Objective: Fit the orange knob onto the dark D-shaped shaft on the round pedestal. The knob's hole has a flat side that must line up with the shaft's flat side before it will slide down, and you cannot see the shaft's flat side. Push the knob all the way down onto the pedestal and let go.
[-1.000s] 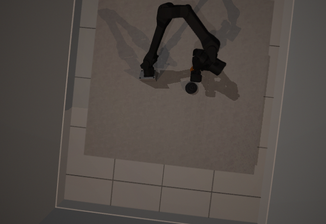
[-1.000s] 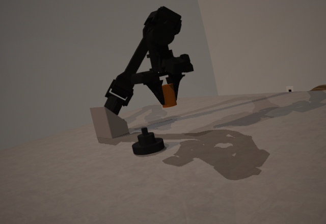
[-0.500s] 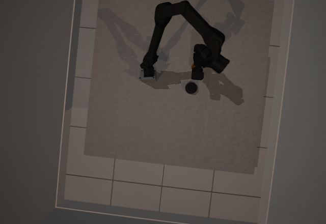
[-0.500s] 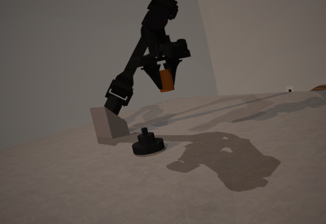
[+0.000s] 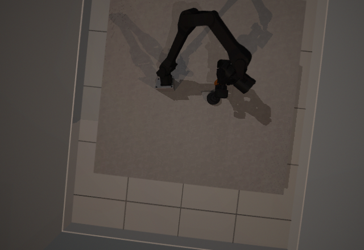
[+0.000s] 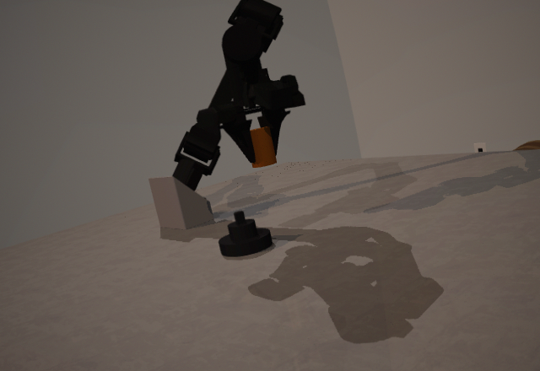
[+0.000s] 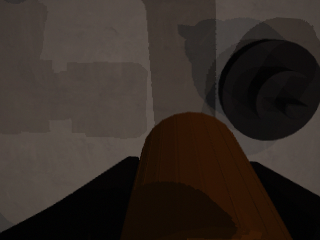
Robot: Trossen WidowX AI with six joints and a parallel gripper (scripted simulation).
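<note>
Right now the dark round pedestal is 10 cm below my gripper tip and 7 cm to the right of it. From my gripper tip the other things lie so: orange knob (2 cm above).
</note>
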